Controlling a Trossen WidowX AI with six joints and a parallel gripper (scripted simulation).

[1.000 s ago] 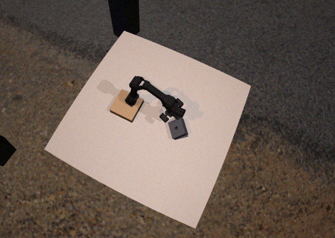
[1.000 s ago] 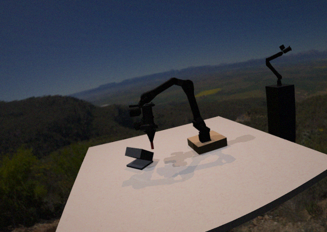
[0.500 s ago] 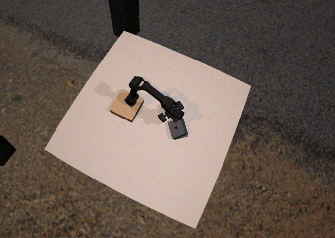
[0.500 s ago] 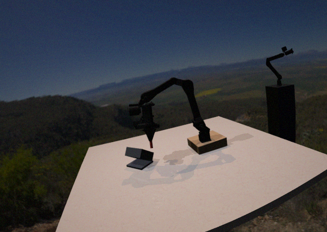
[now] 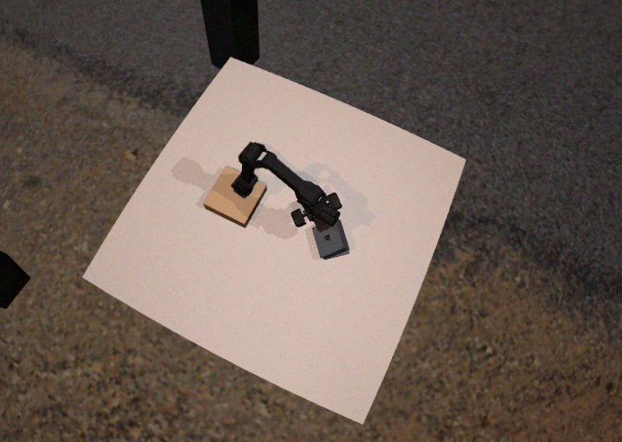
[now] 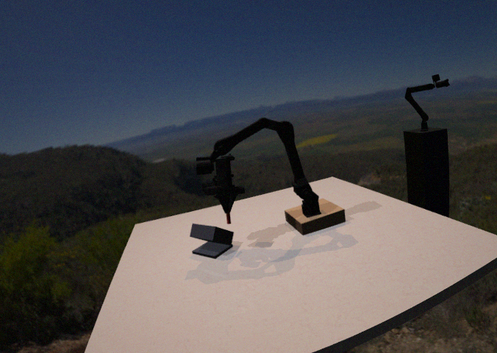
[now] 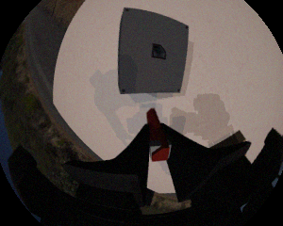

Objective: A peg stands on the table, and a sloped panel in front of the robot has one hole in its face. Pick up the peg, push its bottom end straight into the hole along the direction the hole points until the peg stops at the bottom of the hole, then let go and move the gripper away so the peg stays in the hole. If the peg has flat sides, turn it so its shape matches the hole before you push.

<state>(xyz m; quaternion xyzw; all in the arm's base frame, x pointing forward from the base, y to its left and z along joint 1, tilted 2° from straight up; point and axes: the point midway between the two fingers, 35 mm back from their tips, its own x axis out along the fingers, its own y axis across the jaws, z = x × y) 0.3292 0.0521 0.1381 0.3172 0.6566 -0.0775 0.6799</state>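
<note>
Right now the sloped panel is 90 mm below my gripper tip, 80 mm ahead of it and 30 mm to the right of it. From my gripper tip the other things lie so: red peg 20 mm above, 10 mm to the right.
</note>
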